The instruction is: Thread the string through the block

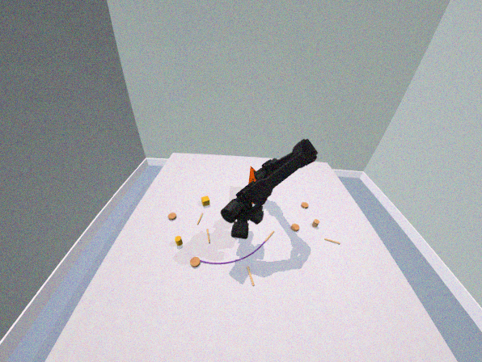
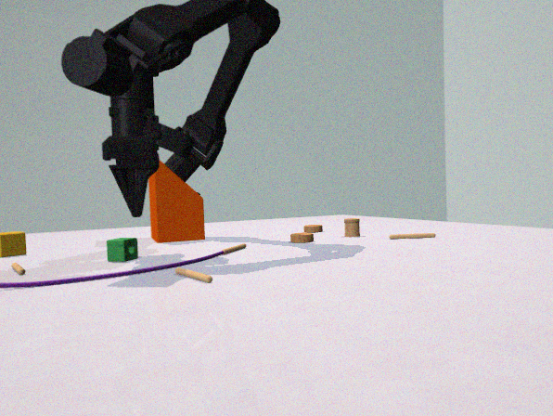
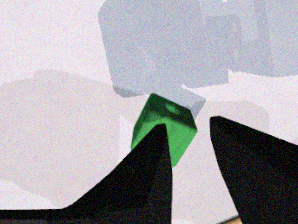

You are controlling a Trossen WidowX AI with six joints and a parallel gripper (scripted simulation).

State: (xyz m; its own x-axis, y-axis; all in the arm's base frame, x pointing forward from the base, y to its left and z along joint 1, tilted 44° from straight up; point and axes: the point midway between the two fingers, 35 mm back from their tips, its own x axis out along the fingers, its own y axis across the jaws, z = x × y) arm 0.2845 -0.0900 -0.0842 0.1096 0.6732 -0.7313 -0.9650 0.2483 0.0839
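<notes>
The green block lies 20 mm behind my gripper tip, 20 mm to the right of it and 50 mm below it. The rest, counted from my gripper tip: thin wooden stick: 20 mm ahead, 130 mm to the left, 60 mm below; then loose stick: 200 mm ahead, 20 mm to the left, 60 mm below; then round wooden button: 110 mm ahead, 190 mm to the right, 50 mm below.
</notes>
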